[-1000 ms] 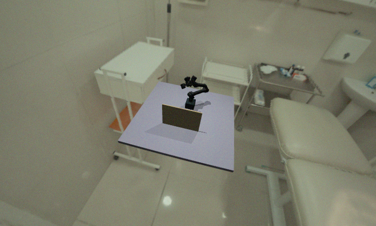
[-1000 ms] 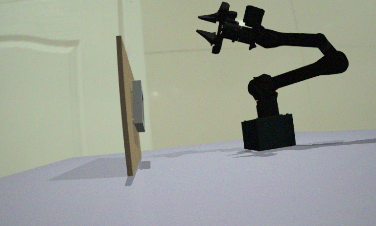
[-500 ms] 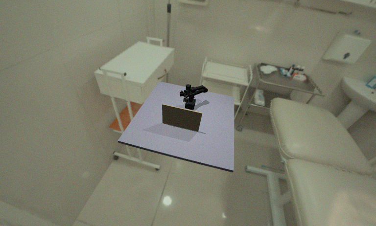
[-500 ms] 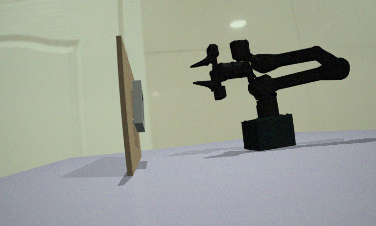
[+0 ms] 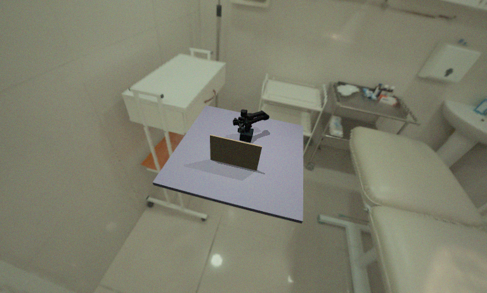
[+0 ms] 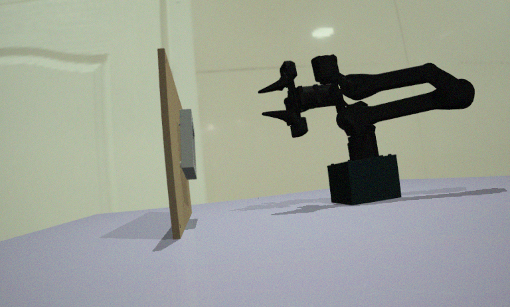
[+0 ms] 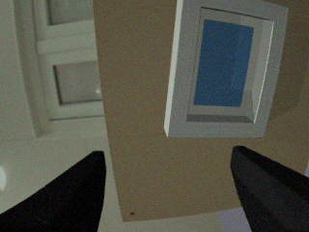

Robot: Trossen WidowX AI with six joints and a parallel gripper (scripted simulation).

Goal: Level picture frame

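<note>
Right now the picture frame is 19 cm ahead of my gripper tip, 9 cm below it and 2 cm to the right of it. The rest, counted from my gripper tip: wall board: 20 cm ahead, 11 cm below, 2 cm to the right.
</note>
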